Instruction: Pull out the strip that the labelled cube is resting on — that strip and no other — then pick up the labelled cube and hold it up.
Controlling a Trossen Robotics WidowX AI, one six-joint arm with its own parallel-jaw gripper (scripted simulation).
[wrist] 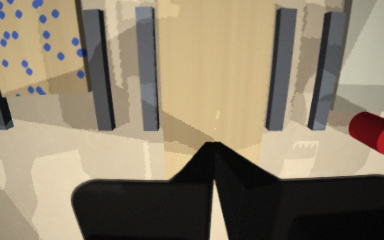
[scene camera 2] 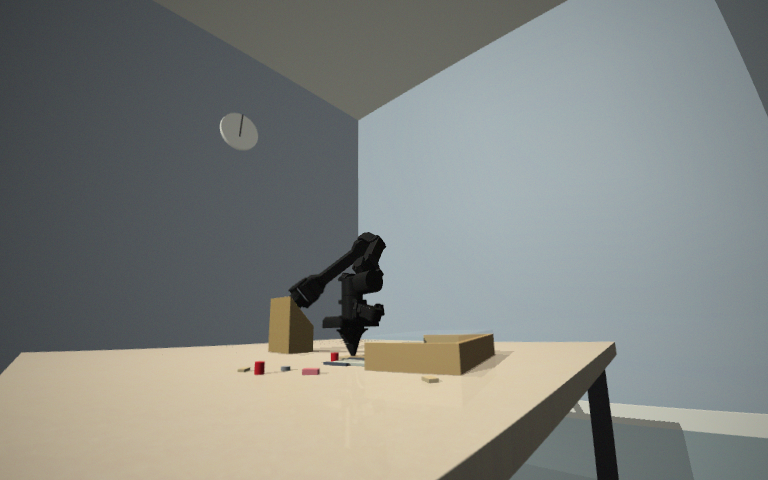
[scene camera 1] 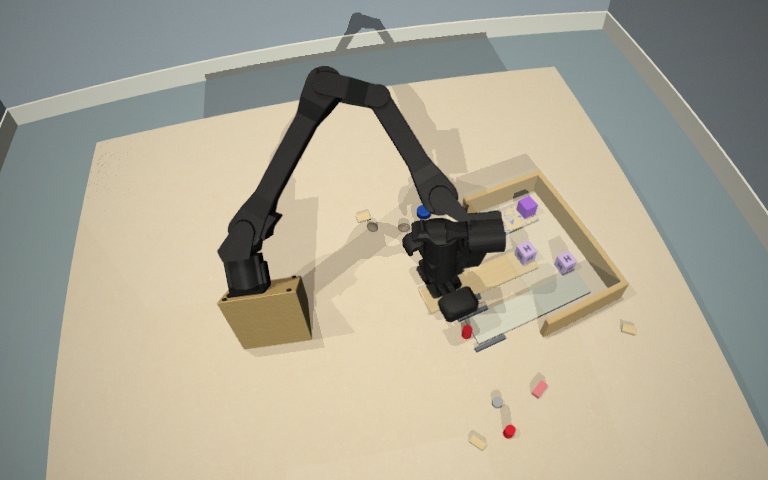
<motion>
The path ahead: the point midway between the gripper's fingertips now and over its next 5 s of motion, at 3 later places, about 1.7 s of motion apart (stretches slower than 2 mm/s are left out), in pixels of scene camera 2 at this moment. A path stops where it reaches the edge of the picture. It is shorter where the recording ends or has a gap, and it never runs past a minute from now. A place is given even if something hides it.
My gripper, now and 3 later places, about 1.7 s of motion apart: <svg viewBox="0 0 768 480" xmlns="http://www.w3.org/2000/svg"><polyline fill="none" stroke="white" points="353,356 330,355 320,343 376,334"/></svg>
</motion>
